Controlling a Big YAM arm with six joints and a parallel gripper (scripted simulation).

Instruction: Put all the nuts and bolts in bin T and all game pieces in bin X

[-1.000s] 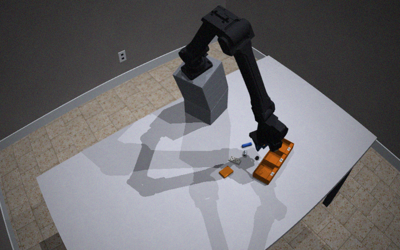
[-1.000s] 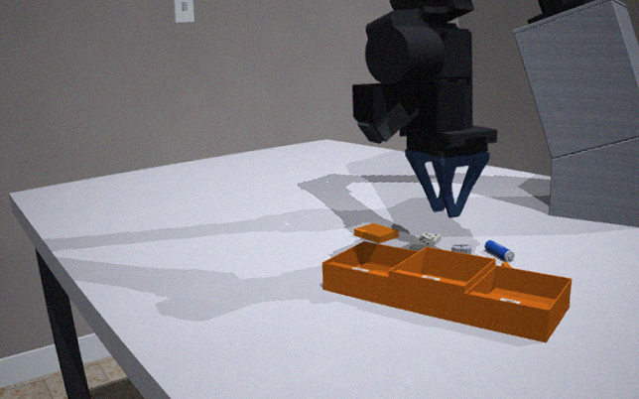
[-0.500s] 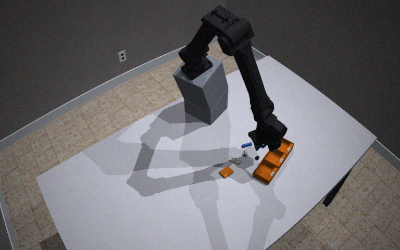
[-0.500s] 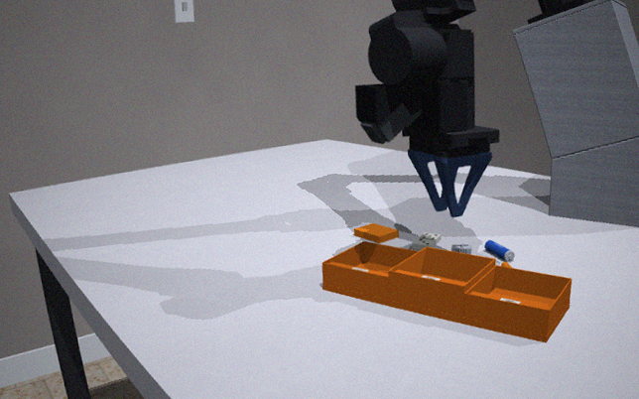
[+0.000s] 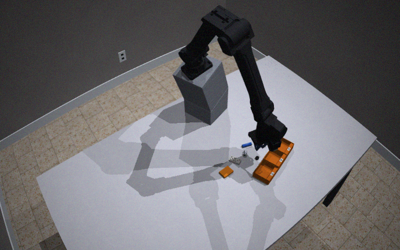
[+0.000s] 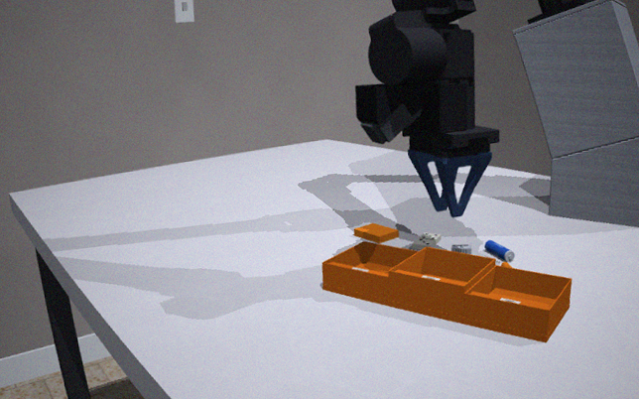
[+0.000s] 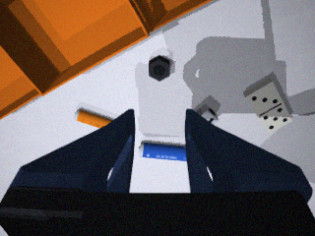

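The black fastener lies 70 mm below my hand. From my hand the other things lie so: small silver metal piece (70 mm below, 50 mm behind, 30 mm to the right); orange three-part bin row (60 mm below, 60 mm ahead, 50 mm to the left); small orange stick (70 mm below, 60 mm to the left, 40 mm behind).
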